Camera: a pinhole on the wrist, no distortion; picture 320 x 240 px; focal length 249.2 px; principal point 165.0 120.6 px. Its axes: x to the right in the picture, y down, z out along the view. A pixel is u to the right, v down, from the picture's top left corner.
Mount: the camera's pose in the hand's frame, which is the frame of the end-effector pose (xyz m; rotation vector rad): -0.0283 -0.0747 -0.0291 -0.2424 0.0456 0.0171
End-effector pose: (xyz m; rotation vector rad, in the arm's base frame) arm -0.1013 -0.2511 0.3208 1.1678 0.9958 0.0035
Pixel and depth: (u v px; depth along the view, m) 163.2 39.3 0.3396
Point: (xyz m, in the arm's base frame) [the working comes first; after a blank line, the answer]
In the camera's frame: -0.0025 -0.1108 0.3396

0.0554 -0.5502 0.2647
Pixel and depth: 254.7 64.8 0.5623
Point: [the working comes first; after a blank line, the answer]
In the camera's frame: 0.2024 -0.1259 0.5623

0.3389 -0.5887 0.1649
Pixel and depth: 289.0 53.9 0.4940
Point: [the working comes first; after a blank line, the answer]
In the camera's frame: 0.2458 -0.1322 0.4940

0.3091 -0.5284 0.1195
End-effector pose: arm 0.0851 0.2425 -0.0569 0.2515 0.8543 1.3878
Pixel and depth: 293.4 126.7 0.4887
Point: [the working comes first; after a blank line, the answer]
In the camera's frame: 0.2518 0.0120 0.4887

0.3107 0.6169 0.1813
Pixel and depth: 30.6 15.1 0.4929
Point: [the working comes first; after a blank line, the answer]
In the camera's frame: -0.2658 -0.2087 0.4929

0.5562 0.1233 0.2943
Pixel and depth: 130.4 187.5 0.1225
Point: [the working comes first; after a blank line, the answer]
In the camera's frame: -0.0170 0.0329 0.1225

0.1516 0.2283 0.0067
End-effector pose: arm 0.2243 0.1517 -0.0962 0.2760 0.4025 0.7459
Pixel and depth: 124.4 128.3 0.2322
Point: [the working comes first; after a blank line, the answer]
In the camera's frame: -0.0378 0.0072 0.2322

0.2821 0.0838 0.0877
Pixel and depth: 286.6 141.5 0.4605
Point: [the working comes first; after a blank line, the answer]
In the camera's frame: 0.2247 0.0386 0.4605

0.4995 0.3165 0.2312
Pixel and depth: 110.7 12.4 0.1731
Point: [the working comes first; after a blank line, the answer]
In the camera's frame: -0.0377 -0.0752 0.1731

0.3213 0.0209 0.0186
